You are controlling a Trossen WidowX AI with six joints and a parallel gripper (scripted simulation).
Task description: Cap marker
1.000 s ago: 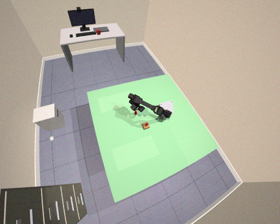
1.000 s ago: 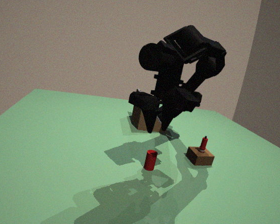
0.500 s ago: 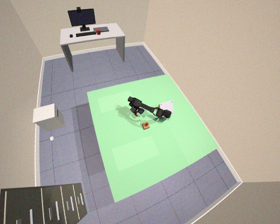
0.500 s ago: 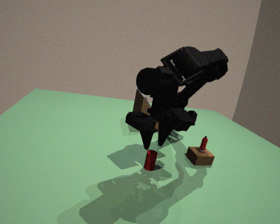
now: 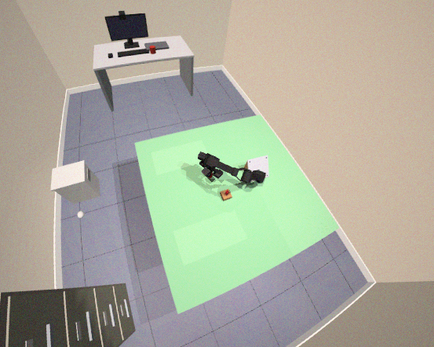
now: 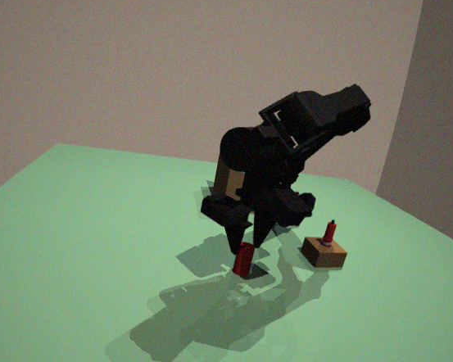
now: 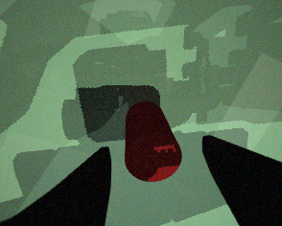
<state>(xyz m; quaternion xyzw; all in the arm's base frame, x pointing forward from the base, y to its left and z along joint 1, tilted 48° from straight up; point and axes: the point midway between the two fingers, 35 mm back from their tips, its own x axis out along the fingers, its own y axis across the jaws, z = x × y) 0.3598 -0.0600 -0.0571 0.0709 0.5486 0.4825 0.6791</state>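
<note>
Right now the red cap is 20 mm below my gripper tip. The rest, counted from my gripper tip: red marker: 80 mm behind, 190 mm to the left, 20 mm above.
</note>
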